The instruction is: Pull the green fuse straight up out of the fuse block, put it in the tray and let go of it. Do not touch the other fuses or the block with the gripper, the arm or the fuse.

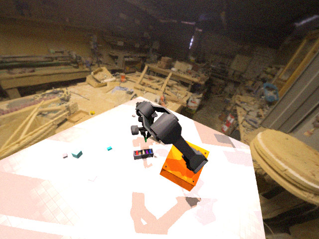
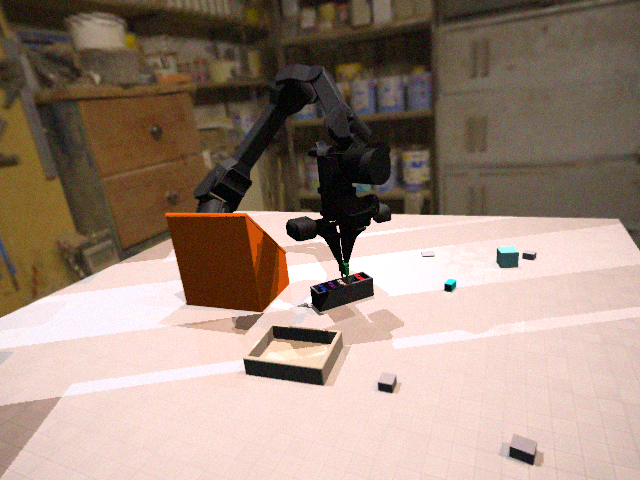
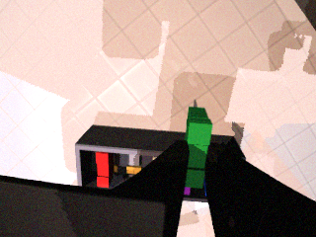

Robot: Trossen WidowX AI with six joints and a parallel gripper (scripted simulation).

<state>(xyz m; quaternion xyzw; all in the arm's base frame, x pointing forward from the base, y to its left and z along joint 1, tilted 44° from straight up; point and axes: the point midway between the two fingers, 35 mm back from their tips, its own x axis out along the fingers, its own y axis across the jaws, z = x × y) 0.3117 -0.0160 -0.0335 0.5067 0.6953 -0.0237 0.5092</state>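
The tray is 160 mm to the right of my gripper tip, 100 mm below it and 40 mm behind it. The rest, counted from my gripper tip: green fuse 10 mm below.
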